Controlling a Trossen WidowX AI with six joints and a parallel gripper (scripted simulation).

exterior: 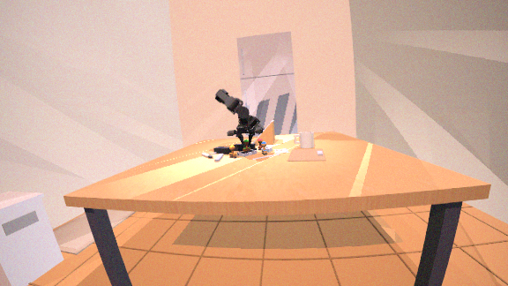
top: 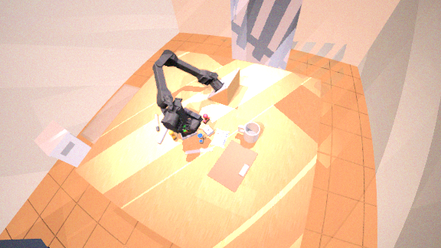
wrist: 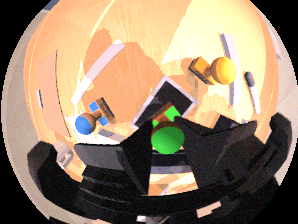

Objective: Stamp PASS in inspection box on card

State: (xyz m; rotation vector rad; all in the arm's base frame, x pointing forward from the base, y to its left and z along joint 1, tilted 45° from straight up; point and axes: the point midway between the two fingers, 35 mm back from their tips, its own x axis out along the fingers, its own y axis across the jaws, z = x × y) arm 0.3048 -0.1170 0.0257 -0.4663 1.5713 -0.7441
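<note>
Right now my gripper tip is right at the green-knobbed stamp. The rest, counted from my gripper tip: red stamp: 110 mm behind, 80 mm to the left, 20 mm below; ink pad: 30 mm below; blue-knobbed stamp: 20 mm ahead, 90 mm to the left, 20 mm below.
</note>
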